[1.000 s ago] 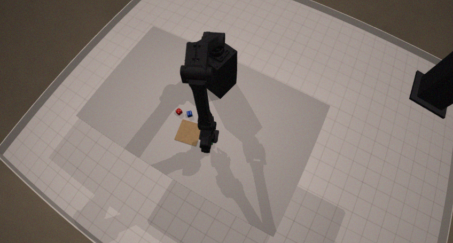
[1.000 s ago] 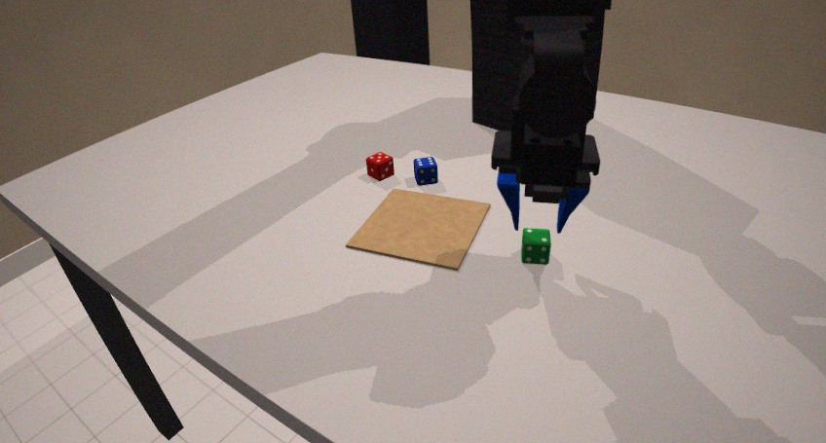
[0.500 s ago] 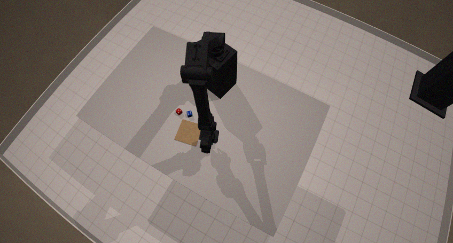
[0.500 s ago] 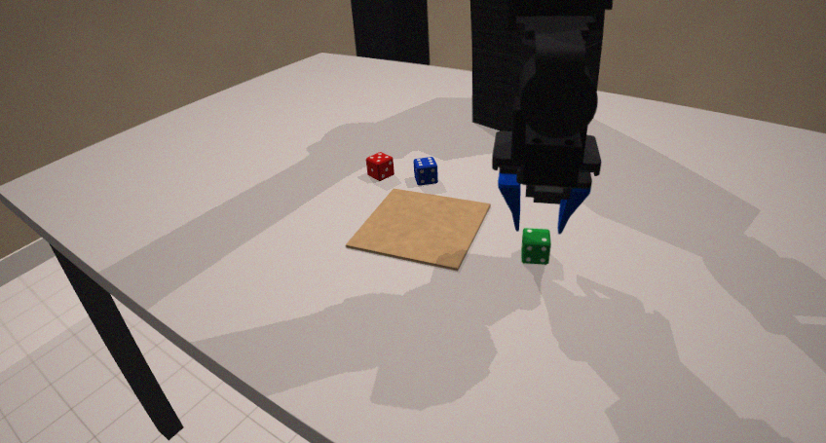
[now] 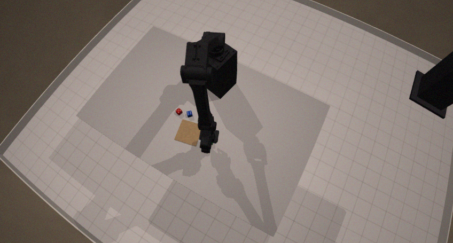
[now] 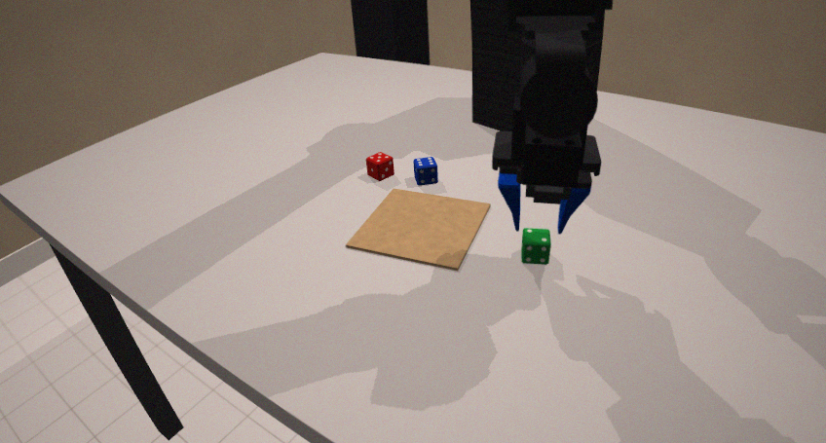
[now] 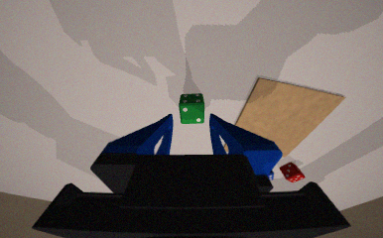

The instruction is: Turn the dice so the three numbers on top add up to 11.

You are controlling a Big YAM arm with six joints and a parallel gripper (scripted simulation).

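Right now my hand is 3 cm above the green die. Also, from my hand: tan mat: 15 cm to the right, 4 cm below, 2 cm ahead; red die: 28 cm to the right, 5 cm behind, 3 cm below; blue die: 21 cm to the right, 8 cm behind, 3 cm below.
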